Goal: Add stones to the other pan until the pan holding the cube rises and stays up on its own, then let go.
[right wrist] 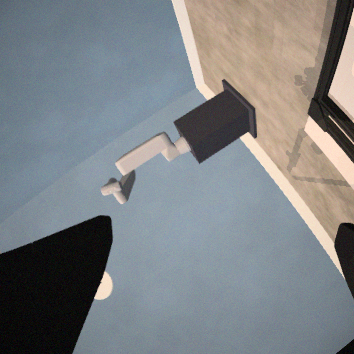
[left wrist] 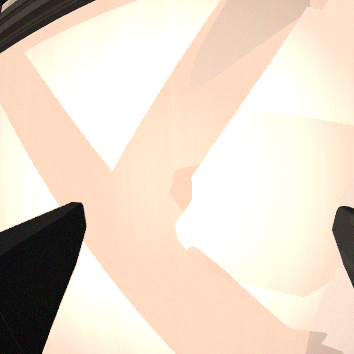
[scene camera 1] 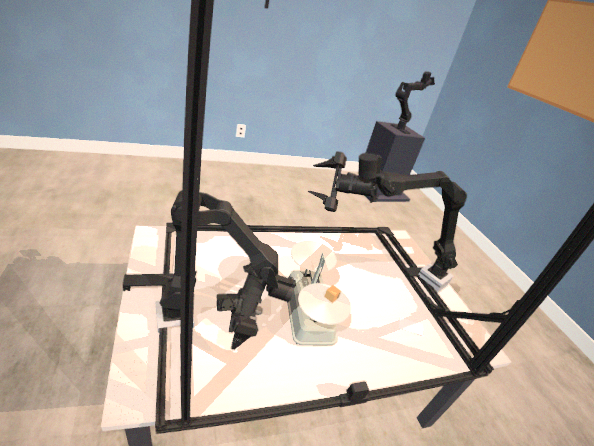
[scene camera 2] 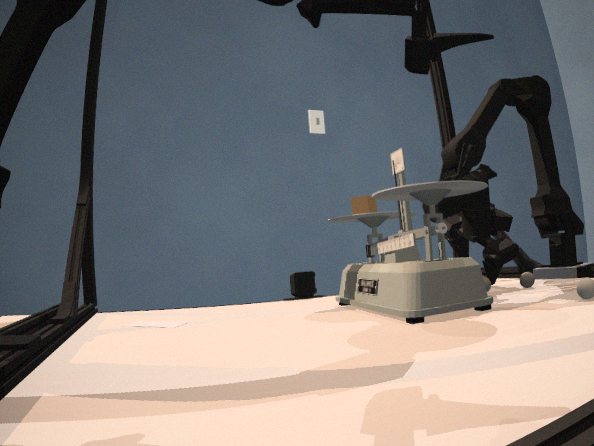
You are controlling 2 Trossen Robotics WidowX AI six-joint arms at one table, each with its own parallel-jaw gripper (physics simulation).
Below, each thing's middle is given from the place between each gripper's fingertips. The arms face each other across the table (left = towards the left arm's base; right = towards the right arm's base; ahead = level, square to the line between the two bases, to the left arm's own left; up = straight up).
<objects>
The grey balance scale [scene camera 2: 404,285] is 80 mm ahead of my left hand, 270 mm to the right of it and 100 mm above it.
My right hand is 26 cm past the grey balance scale, 3 cm to the right of it and 23 cm above it.
</objects>
